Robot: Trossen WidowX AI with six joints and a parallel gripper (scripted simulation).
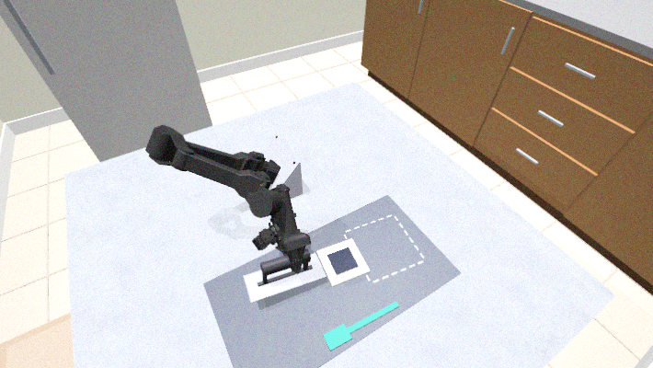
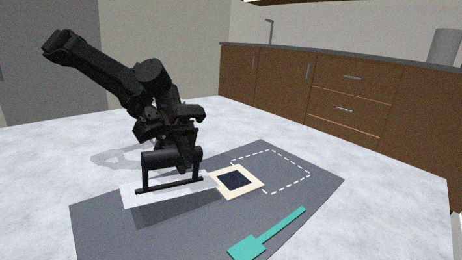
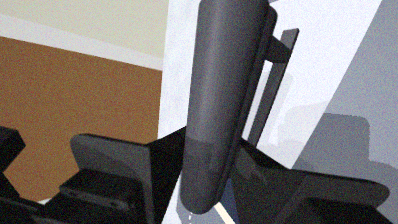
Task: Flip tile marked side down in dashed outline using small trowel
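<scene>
Now: gripper tip 4 cm short of the grey mat, 10 cm to the right of it and 11 cm above it. From my gripper tip the other things lie so: teal flat tool: 17 cm ahead, 6 cm to the left, 9 cm below; tile: 1 cm ahead, 15 cm to the left, 9 cm below.
</scene>
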